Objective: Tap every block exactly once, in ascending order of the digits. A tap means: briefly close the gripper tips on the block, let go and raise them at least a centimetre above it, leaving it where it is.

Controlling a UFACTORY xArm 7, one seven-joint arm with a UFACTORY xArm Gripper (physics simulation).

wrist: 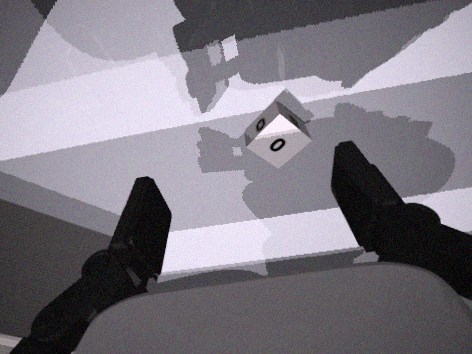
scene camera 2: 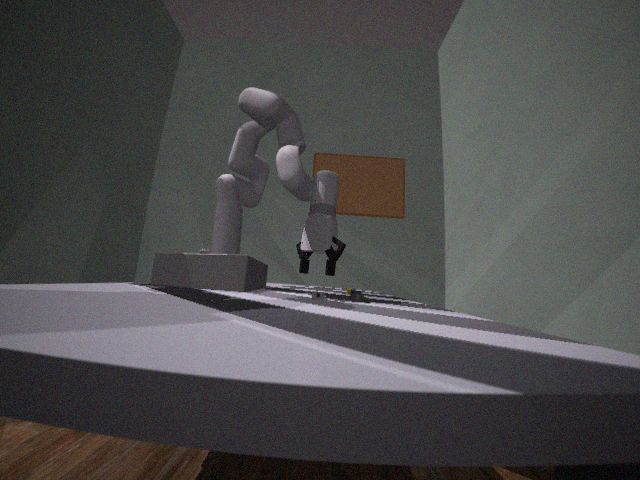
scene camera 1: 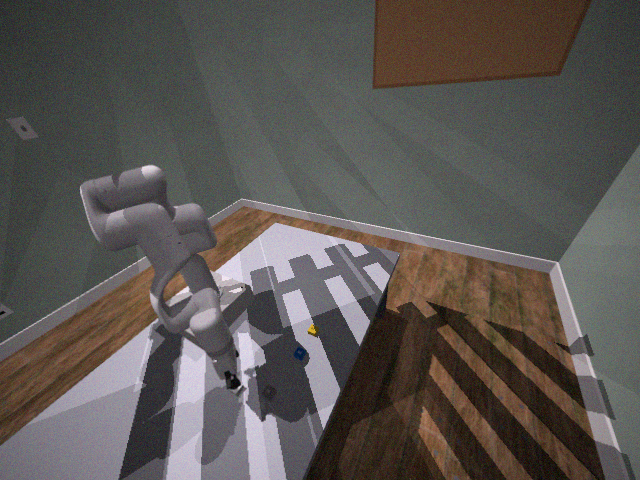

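My gripper (scene camera 1: 233,381) (scene camera 2: 317,273) (wrist: 245,180) is open and empty, pointing down above the white block. The white block (wrist: 278,146) (scene camera 2: 317,295) shows a black 0 and sits on the table between and a little beyond the fingertips in the wrist view; in scene camera 1 the gripper largely hides it. A grey block (scene camera 1: 268,392) lies in shadow right of the gripper in scene camera 1. A blue block (scene camera 1: 299,353) and a yellow block (scene camera 1: 312,329) stand farther back. Their digits are too small to read. In scene camera 2 these blocks overlap right of the white one.
The blocks lie on the pale table (scene camera 1: 93,392) (scene camera 2: 129,356), crossed by hard dark shadows. The arm's base box (scene camera 2: 199,270) stands at the left in scene camera 2. The table's edge runs beyond the blocks at the right in scene camera 1.
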